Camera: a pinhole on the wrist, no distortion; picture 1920 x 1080 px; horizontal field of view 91.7 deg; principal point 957.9 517.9 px. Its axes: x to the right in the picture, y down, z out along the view. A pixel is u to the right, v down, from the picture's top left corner.
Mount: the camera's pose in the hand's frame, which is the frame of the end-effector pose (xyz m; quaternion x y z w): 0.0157 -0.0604 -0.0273 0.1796 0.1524 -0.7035 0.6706
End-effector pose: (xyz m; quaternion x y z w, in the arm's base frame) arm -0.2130 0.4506 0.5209 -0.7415 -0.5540 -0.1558 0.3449
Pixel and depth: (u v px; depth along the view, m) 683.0 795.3 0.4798
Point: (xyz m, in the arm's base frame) -0.3857 0.8946 0.3276
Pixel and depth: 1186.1 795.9 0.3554
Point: -0.5005 0.7403 0.5068
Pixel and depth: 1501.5 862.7 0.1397
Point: -0.3879 0.5630 0.5802
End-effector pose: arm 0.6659 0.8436 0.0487 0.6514 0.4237 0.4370 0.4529
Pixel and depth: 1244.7 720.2 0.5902
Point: 1.0145 0.9694 -0.4957
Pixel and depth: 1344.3 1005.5 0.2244
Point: 0.7839 0.9850 -0.1985
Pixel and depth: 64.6 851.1 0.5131
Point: 1.3641 0.8500 0.0754
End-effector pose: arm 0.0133 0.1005 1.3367 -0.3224 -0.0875 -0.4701 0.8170
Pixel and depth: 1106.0 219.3 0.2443
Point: -0.1670 0.1872 1.5248
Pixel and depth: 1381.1 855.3 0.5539
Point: -0.2831 -0.0027 1.9363
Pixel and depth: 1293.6 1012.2 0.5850
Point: -0.2024 -0.0450 2.0162
